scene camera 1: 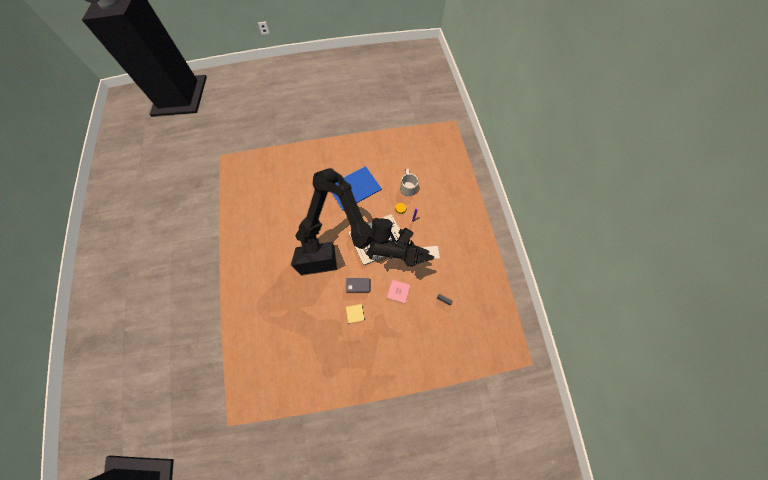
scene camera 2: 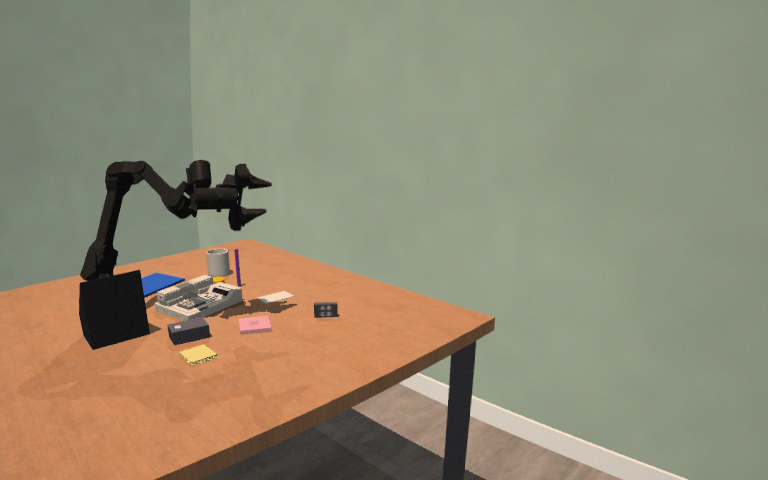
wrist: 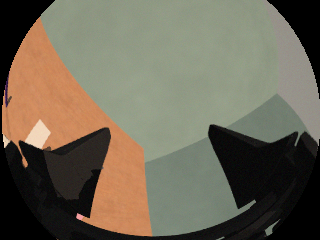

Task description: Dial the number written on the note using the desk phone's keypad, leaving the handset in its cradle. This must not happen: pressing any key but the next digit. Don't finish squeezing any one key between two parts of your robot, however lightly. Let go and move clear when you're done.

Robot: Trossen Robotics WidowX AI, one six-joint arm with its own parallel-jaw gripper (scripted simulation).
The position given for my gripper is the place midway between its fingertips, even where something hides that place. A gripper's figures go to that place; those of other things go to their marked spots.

Labels:
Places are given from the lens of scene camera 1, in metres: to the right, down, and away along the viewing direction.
my gripper (scene camera 1: pixel 431 254): 0.17, 0.05, 1.07
blue book (scene camera 1: pixel 363 184): -0.10, -0.28, 1.52

